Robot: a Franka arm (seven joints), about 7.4 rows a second.
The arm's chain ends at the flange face. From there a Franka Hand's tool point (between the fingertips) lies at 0.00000 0.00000 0.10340 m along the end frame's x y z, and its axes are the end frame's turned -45 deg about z.
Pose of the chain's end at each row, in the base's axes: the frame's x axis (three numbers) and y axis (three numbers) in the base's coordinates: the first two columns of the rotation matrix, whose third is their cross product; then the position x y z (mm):
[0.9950 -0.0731 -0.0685 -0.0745 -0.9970 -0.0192 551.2 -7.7 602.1]
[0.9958 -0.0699 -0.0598 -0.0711 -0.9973 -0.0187 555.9 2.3 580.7]
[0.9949 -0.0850 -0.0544 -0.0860 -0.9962 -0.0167 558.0 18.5 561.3]
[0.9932 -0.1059 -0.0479 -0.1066 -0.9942 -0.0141 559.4 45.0 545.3]
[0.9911 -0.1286 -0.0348 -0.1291 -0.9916 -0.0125 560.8 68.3 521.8]
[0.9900 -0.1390 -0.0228 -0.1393 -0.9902 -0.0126 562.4 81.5 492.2]
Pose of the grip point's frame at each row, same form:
[0.7563 0.6533 -0.0349 0.6509 -0.7567 -0.0620 544.3 -5.2 499.0]
[0.7544 0.6558 -0.0291 0.6539 -0.7546 -0.0555 549.9 4.7 477.5]
[0.7643 0.6443 -0.0267 0.6427 -0.7645 -0.0503 552.5 20.7 458.1]
[0.7777 0.6281 -0.0239 0.6269 -0.7779 -0.0438 554.6 47.0 442.0]
[0.7921 0.6102 -0.0158 0.6095 -0.7921 -0.0334 557.4 70.0 418.5]
[0.7985 0.6019 -0.0072 0.6015 -0.7985 -0.0250 560.2 83.1 388.8]

